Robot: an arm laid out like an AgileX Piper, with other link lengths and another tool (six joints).
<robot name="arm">
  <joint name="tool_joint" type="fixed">
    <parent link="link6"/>
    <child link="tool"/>
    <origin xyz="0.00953 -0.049 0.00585" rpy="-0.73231 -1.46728 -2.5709"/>
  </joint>
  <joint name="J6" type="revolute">
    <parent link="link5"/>
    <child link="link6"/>
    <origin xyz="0.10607 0 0.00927" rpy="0 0 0"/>
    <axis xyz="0.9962 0 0.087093"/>
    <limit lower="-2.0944" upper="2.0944"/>
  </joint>
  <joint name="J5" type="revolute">
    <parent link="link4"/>
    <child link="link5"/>
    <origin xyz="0 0 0" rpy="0 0 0"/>
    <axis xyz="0 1 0"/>
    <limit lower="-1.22" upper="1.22"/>
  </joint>
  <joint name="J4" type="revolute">
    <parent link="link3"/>
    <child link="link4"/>
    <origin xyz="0.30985 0 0.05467" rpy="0 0 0"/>
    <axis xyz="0.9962 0 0.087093"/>
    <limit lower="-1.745" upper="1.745"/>
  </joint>
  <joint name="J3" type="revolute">
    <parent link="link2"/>
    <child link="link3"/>
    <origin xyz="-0.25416 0 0.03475" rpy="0 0 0"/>
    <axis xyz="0 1 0"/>
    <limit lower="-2.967" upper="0"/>
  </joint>
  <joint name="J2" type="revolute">
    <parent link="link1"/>
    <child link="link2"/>
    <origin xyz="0 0 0" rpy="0 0 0"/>
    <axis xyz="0 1 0"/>
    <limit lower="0" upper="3.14"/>
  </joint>
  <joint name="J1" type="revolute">
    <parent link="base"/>
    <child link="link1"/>
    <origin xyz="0 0 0.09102" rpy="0 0 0"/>
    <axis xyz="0 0 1"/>
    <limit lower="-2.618" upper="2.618"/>
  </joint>
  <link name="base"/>
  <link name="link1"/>
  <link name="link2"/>
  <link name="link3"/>
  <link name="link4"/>
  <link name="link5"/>
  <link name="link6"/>
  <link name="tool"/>
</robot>
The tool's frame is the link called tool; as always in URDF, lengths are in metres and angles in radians.
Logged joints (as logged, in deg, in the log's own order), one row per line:
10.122, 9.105, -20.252, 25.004, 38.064, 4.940
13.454, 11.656, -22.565, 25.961, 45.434, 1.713
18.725, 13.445, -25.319, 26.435, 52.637, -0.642
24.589, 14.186, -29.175, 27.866, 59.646, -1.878
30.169, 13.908, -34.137, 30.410, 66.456, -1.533
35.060, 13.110, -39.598, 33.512, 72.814, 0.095
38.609, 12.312, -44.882, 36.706, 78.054, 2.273
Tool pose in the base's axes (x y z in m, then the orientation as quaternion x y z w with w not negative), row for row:
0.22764, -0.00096, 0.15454, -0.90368, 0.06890, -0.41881, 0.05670
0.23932, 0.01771, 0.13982, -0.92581, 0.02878, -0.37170, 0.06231
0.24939, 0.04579, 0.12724, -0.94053, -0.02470, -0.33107, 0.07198
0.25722, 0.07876, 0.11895, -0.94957, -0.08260, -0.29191, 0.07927
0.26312, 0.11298, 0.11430, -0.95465, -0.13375, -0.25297, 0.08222
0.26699, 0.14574, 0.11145, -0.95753, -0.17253, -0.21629, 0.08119
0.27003, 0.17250, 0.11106, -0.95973, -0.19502, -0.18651, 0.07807
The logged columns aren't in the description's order. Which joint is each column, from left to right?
Columns, left to right: J1, J4, J3, J5, J2, J6.
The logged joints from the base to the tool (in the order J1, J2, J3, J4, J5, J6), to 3 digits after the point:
10.122, 38.064, -20.252, 9.105, 25.004, 4.940
13.454, 45.434, -22.565, 11.656, 25.961, 1.713
18.725, 52.637, -25.319, 13.445, 26.435, -0.642
24.589, 59.646, -29.175, 14.186, 27.866, -1.878
30.169, 66.456, -34.137, 13.908, 30.410, -1.533
35.060, 72.814, -39.598, 13.110, 33.512, 0.095
38.609, 78.054, -44.882, 12.312, 36.706, 2.273

